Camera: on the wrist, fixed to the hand. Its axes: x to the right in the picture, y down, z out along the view.
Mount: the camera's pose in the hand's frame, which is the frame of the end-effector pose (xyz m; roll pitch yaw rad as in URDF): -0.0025 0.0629 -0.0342 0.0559 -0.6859 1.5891
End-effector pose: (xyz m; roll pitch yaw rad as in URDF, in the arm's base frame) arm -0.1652 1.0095 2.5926 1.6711 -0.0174 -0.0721
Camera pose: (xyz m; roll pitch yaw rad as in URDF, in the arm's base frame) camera -0.1668 1.0374 2.6586 -3.0354 -0.7839 -1.6803
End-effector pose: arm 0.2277 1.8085 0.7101 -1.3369 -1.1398 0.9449
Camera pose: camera 0.2790 1.8476 0.6790 -1.1513 0.2692 1.9154
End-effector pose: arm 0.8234 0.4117 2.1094 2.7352 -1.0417 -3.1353
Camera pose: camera 0.8730 0.4563 2.1356 -2.0163 0.1521 1.8130
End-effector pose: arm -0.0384 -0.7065 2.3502 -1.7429 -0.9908 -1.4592
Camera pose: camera -0.0775 -0.7567 2.3174 -1.1893 0.5110 -0.8606
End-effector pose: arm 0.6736 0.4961 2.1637 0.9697 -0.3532 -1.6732
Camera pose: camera 0.7384 0.5031 2.1934 -1.7213 -1.1941 1.7010
